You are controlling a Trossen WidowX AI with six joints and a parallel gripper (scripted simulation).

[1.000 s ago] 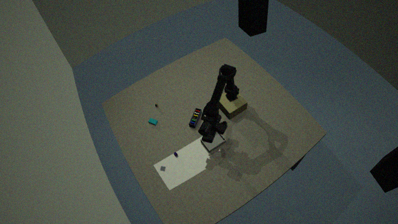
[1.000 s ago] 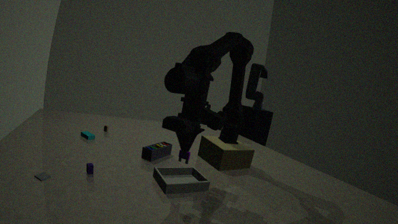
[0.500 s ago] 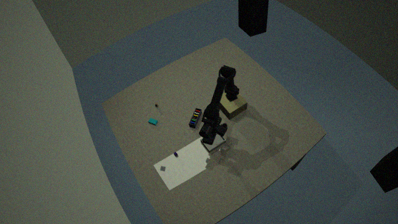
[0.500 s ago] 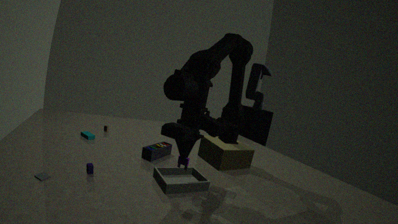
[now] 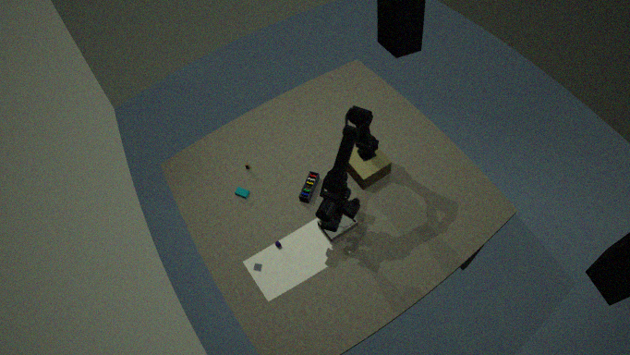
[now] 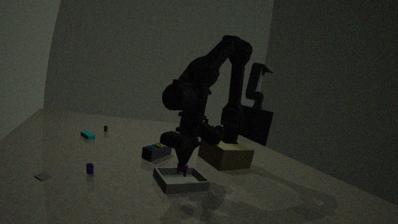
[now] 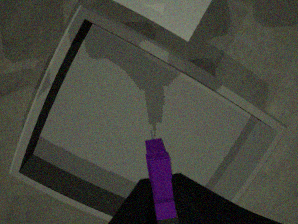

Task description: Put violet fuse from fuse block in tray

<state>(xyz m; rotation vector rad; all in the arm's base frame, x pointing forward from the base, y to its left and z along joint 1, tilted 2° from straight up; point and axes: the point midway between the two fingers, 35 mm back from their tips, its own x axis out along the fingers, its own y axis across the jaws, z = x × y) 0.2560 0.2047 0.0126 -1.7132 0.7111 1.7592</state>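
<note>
Right now the violet fuse is 10 mm below my gripper tip. Round my gripper tip: teal block 300 mm ahead, 340 mm to the right, 50 mm below; then flat grey square 370 mm ahead, 20 mm to the left, 60 mm below; then grey tray 60 mm below.
</note>
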